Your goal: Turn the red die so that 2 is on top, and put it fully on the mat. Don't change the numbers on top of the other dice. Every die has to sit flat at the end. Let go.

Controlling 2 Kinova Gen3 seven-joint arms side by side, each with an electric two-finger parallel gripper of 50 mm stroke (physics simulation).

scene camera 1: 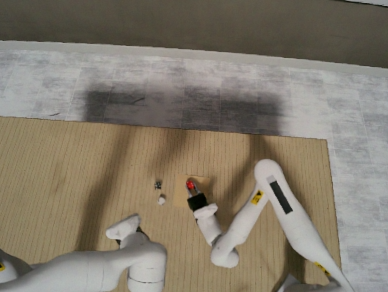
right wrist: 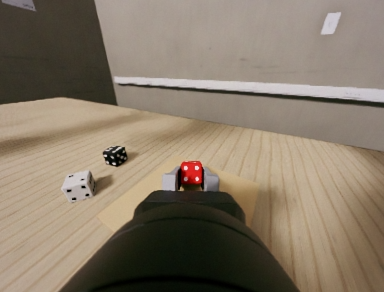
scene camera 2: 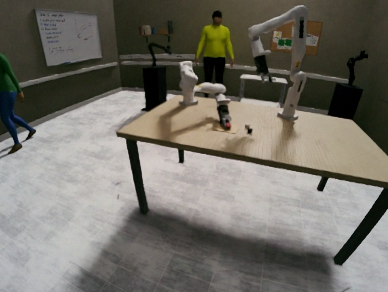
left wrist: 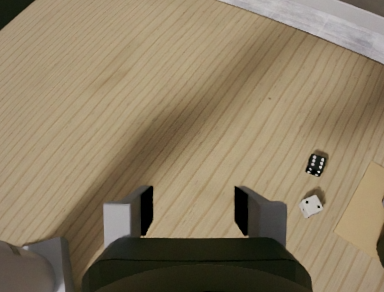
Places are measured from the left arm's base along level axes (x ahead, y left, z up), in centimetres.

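Pixels of known places: left gripper, between the fingertips: (scene camera 2: 267,82) (left wrist: 193,203); right gripper, between the fingertips: (scene camera 1: 189,184) (right wrist: 191,174) (scene camera 2: 228,127); left arm's base, origin of its link: (scene camera 2: 288,113) (left wrist: 28,283); right arm's base, origin of its link: (scene camera 2: 188,100).
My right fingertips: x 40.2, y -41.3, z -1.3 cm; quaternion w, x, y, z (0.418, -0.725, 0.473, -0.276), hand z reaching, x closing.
For each thing: its top centre in the pictures, then the offset to it from my right fingertips. Level surfaces: height alone.
- red die, centre of its top: (right wrist: 191,160) (scene camera 1: 190,184) (scene camera 2: 228,123) dx -0.5, dy -0.2, dz +2.6 cm
- tan mat, centre of its top: (right wrist: 188,197) (scene camera 1: 191,191) (scene camera 2: 227,127) dx -2.8, dy -0.9, dz -1.1 cm
- white die, centre of its top: (right wrist: 76,177) (left wrist: 312,204) (scene camera 1: 161,200) dx -7.6, dy +11.4, dz +1.0 cm
- black die, centre of its top: (left wrist: 317,162) (right wrist: 113,149) (scene camera 1: 157,184) dx -0.9, dy +13.4, dz +1.0 cm
- wooden table, height of its surface: dz -1.5 cm
The red die (scene camera 1: 190,185) (scene camera 2: 228,126) (right wrist: 191,172) is held over the tan mat (scene camera 1: 180,198) (left wrist: 361,215) (right wrist: 129,206). Four pips face the right wrist camera; its top face is too foreshortened to read. My right gripper (scene camera 1: 192,188) (right wrist: 191,174) is shut on the red die, low at the mat; whether the die touches the mat cannot be told. My left gripper (scene camera 2: 270,80) (left wrist: 193,203) is open and empty, high above the table. The white die (scene camera 1: 161,200) (left wrist: 311,206) (right wrist: 79,186) shows 2 on top. The black die (scene camera 1: 158,185) (left wrist: 316,164) (right wrist: 115,156) shows 6 on top.
The white and black dice stand apart on the wooden table (scene camera 1: 60,170) (scene camera 2: 320,150), left of the mat in scene camera 1. In scene camera 2 they lie to the right of the mat. The table's far edge runs behind the mat in scene camera 1.
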